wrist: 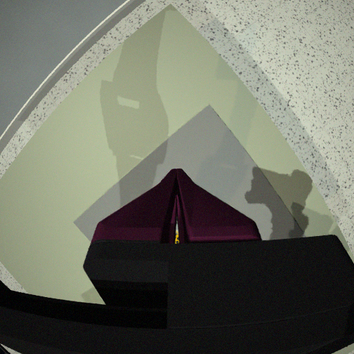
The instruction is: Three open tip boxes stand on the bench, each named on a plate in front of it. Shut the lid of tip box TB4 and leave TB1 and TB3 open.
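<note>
My gripper is shut and empty, with its dark purple fingertips together, above the grey rectangle on the bench. A small yellow sliver shows through the narrow slit between the fingers; it looks like part of a tip rack, but which box it belongs to I cannot tell. The lids and name plates of TB1, TB3 and TB4 do not show in the wrist view; the black gripper body covers the lower part of the view.
The grey rectangle lies on a pale green mat. Speckled bench top borders the mat, with a curved bench edge at upper left and grey floor beyond. An arm shadow falls at upper middle, and a darker irregular shadow at right.
</note>
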